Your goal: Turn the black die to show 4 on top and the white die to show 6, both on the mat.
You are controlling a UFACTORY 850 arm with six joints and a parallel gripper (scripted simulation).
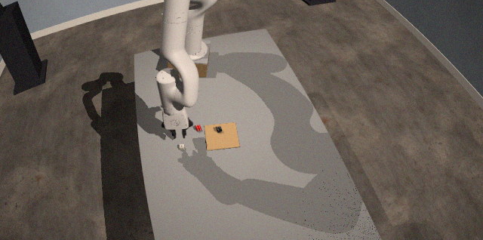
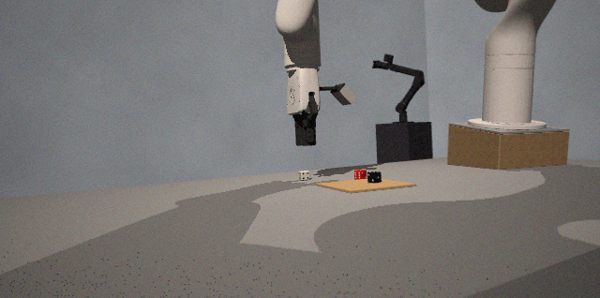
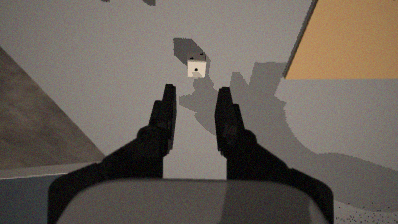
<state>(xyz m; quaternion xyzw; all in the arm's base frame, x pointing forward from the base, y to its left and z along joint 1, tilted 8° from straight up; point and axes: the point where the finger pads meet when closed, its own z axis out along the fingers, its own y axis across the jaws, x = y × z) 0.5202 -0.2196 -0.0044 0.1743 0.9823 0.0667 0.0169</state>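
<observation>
The white die lies 10 mm ahead of my hand and 90 mm below it. From my hand the other things lie so: tan mat (10 mm ahead, 180 mm to the left, 100 mm below); then red die (70 mm behind, 100 mm to the left, 90 mm below); then black die (20 mm behind, 180 mm to the left, 80 mm below).
</observation>
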